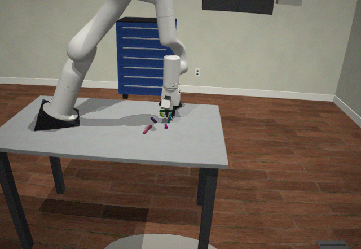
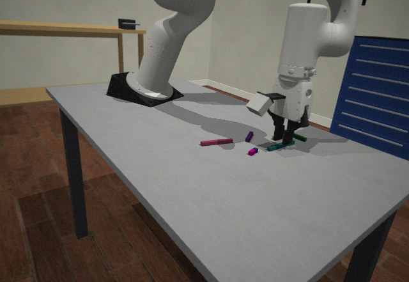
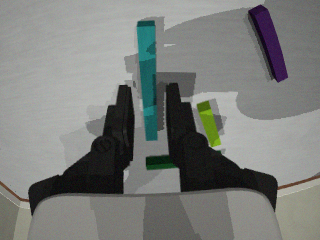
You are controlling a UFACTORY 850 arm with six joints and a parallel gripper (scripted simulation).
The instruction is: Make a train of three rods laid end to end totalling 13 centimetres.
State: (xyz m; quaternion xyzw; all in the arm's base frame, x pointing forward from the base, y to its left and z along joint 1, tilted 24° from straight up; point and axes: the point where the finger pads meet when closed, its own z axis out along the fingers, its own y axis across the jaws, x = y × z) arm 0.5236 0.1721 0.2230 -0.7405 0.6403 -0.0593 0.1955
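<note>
Right now my hand is 3 cm above the turquoise rod. Also, from my hand: lime rod (6 cm behind, 3 cm to the left, 3 cm below); then purple rod (8 cm behind, 5 cm to the right, 3 cm below); then blue rod (9 cm to the right, 3 cm below).
</note>
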